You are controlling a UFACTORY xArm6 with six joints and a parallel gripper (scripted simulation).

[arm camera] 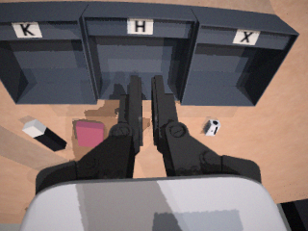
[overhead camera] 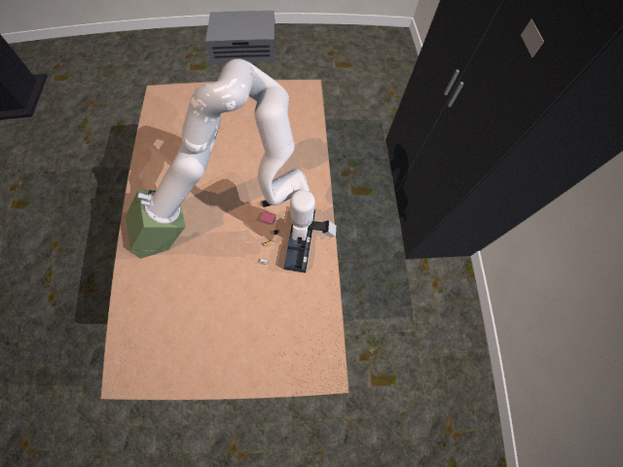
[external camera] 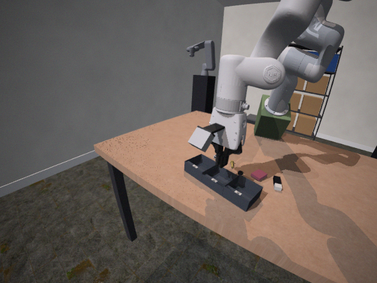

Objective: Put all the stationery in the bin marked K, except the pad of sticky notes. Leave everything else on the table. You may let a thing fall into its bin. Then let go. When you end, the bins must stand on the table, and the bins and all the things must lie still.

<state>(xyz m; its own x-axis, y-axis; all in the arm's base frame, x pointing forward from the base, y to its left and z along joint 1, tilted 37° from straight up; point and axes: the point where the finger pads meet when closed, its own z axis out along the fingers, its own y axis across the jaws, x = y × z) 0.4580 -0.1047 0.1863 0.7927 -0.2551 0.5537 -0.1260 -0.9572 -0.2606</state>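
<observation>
Now: hand 7 cm above the dark bin tray and 1 cm to the right of it. The rest, counted from my hand: yellow bolt 13 cm behind, 8 cm below; white sharpener 14 cm behind, 8 cm to the right, 8 cm below; black nut 9 cm behind, 8 cm below, 4 cm to the left.
</observation>
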